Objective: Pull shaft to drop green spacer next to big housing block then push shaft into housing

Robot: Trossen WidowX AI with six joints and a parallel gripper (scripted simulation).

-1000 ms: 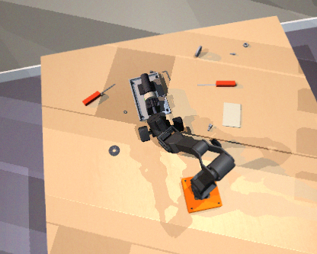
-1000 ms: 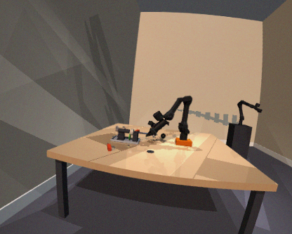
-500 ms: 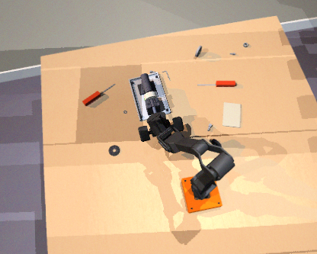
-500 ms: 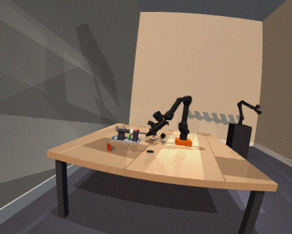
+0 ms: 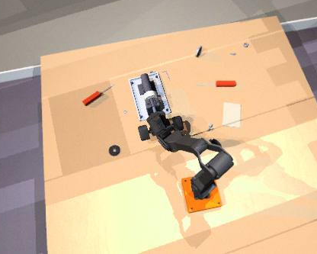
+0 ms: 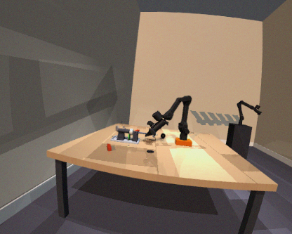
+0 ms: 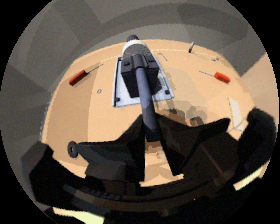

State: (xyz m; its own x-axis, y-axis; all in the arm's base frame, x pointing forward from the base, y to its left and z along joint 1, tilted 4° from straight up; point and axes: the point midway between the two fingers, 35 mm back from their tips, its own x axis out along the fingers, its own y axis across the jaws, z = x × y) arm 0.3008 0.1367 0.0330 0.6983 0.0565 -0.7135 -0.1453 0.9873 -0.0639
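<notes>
The dark shaft is 50 mm ahead of my gripper tip, 10 mm to the left of it and 20 mm above it. From my gripper tip the other things lie so: green spacer 130 mm ahead, 20 mm to the left, 20 mm below; then small screw 40 mm behind, 230 mm to the right, 50 mm below; then pale card 10 mm ahead, 350 mm to the right, 50 mm below.
</notes>
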